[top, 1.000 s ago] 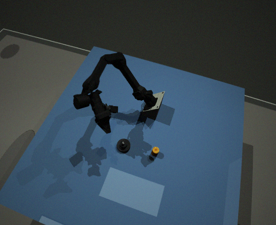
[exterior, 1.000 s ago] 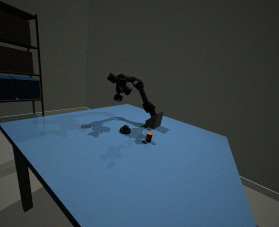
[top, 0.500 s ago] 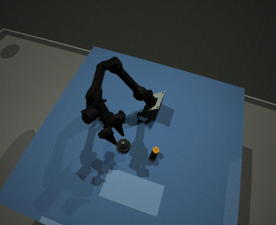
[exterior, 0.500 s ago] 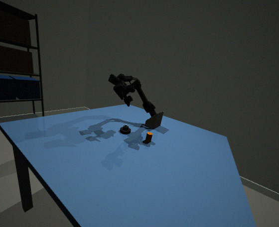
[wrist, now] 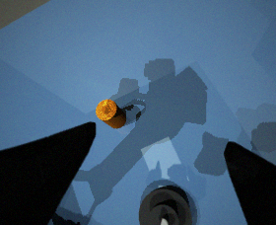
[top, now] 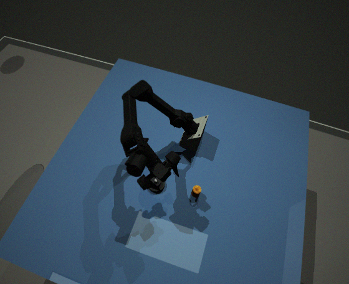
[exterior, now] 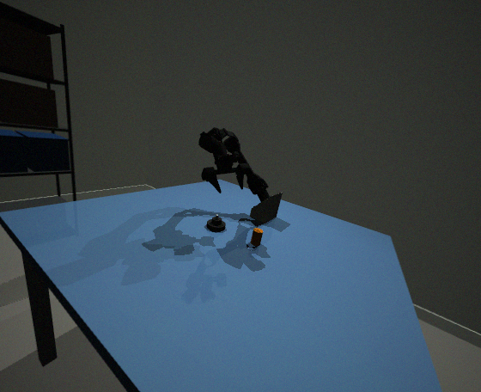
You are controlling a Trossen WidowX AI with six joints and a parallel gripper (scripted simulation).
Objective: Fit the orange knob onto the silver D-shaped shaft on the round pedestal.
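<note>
My gripper tip is 160 mm above the orange knob, 120 mm to the right of it and 70 mm past it. Also, from my gripper tip: round dark pedestal 170 mm below, 80 mm to the right, 40 mm behind.
</note>
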